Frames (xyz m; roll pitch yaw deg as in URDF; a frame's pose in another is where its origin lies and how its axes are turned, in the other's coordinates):
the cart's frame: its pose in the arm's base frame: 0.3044 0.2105 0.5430 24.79 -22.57 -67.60
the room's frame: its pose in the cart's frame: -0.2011 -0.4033 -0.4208 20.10 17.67 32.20
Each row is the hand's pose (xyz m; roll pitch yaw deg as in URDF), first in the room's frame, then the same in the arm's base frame.
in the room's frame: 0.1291 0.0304 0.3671 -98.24 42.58 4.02
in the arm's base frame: 0.1016 -0.0282 0.3183 -70.85 21.94 -7.52
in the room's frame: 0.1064 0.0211 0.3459 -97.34 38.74 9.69
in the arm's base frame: 0.0884 -0.0188 0.2903 -72.88 16.60 -5.20
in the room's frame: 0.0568 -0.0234 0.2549 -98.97 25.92 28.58
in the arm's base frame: 0.0701 -0.0054 0.1798 -83.25 -0.85 5.51
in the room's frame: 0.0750 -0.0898 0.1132 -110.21 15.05 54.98
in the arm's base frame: 0.1225 -0.0286 0.0330 -107.26 -15.58 28.37
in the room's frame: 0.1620 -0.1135 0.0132 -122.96 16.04 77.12
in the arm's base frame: 0.2295 -0.0620 -0.0416 -131.59 -13.53 50.32
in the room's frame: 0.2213 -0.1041 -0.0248 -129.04 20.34 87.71
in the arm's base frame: 0.2985 -0.0722 -0.0551 -142.66 -7.36 59.52
